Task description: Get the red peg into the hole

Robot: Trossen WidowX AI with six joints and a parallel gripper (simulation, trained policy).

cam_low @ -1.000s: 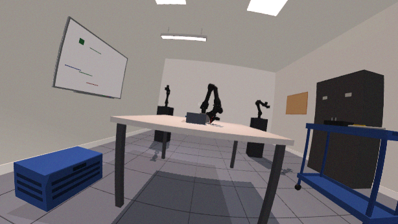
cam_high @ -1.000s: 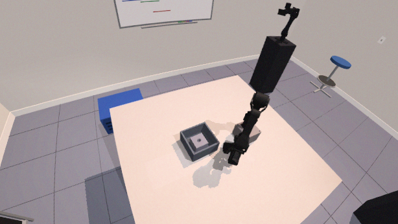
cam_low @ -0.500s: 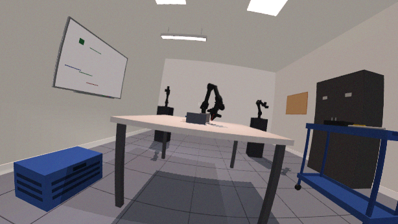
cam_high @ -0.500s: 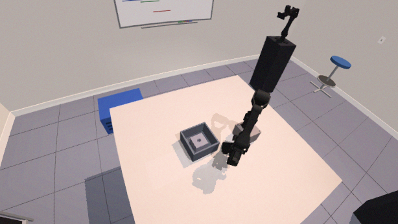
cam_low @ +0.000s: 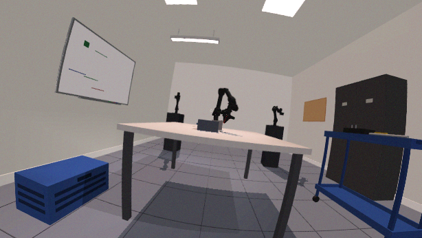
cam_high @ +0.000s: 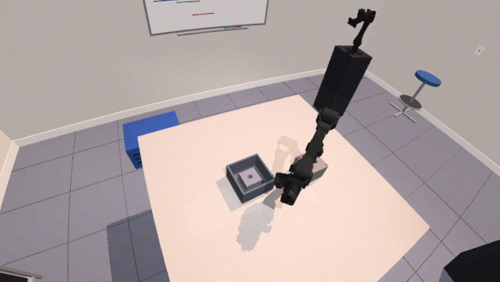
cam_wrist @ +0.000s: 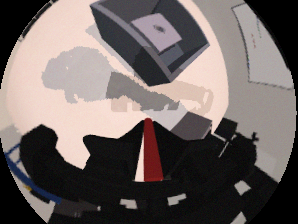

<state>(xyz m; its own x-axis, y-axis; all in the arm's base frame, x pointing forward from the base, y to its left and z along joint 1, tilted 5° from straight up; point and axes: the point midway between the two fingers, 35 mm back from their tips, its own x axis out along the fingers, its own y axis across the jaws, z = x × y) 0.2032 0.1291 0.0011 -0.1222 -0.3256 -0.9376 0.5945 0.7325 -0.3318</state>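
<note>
My gripper tip is now 14 cm to the left of the light grey plate, 14 cm short of it and 5 cm above it. From my gripper tip the other things lie so: dark grey box (14 cm to the right, 14 cm ahead, 7 cm below); then red peg (3 cm above, 1 cm to the left).
</note>
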